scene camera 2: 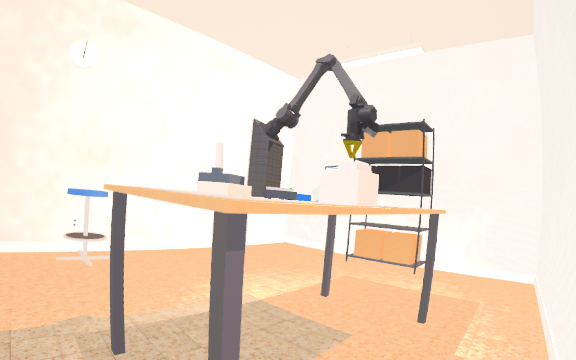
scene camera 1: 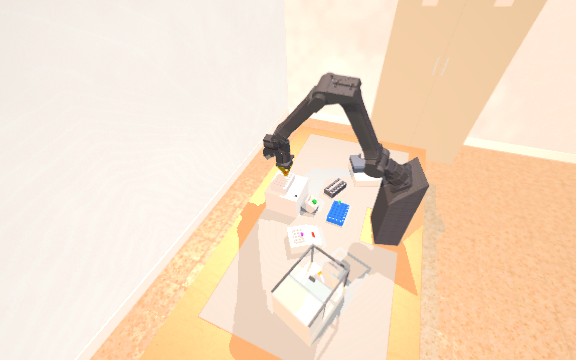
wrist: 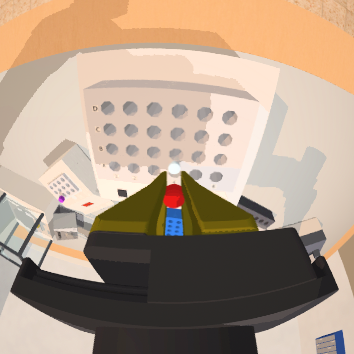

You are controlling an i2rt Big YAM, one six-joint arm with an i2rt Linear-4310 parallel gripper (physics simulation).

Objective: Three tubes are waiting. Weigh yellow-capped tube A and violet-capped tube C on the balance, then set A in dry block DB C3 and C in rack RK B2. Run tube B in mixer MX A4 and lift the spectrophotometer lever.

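Frame: origin at the arm's base, x back, y left, z down, level; millimetres.
Where they show: gripper, fingertip midpoint: (scene camera 2: 351, 158) (scene camera 1: 286, 175) (wrist: 173, 178); arm's base at its link origin: (scene camera 2: 268, 132) (scene camera 1: 401, 178).
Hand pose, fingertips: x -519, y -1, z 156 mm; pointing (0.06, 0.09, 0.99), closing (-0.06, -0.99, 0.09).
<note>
Each offset is from my fingertips to the top centre of the thing. "pt": to the spot under its first point.
My gripper (scene camera 1: 285, 173) (scene camera 2: 352, 156) (wrist: 173, 178) points down, shut on a red-capped tube {dx -1, dy +0, dz -24 mm} (wrist: 174, 196). The tube is held over the front row of the white mixer block (scene camera 1: 292, 196) (scene camera 2: 350, 185) (wrist: 165, 120). Its pale tip covers the hole at A4 in the wrist view; I cannot tell whether it has entered. A violet-capped tube {dx +176, dy +235, dz +106 mm} (scene camera 1: 302, 234) (wrist: 61, 199) stands in a low white block with a hole grid and red display. A yellow cap {dx +320, dy +399, dz +97 mm} (scene camera 1: 320, 273) shows inside the glass-walled balance {pt dx +263, dy +563, dz -16 mm} (scene camera 1: 292, 300). The blue rack {dx +292, dy -2, dz +163 mm} (scene camera 1: 338, 213) (wrist: 174, 226) holds a green-capped tube {dx +284, dy -50, dz +139 mm} (scene camera 1: 339, 202).
A small white device with a green spot {dx +161, dy +10, dz +118 mm} (scene camera 1: 314, 202) stands between the mixer and the blue rack. A black rack {dx +231, dy -174, dz +145 mm} (scene camera 1: 335, 187) (wrist: 256, 212) lies behind them. A grey-topped white instrument {dx +356, dy -364, dz +91 mm} (scene camera 1: 366, 179) (scene camera 2: 220, 187) stands by the arm base (scene camera 1: 400, 210).
</note>
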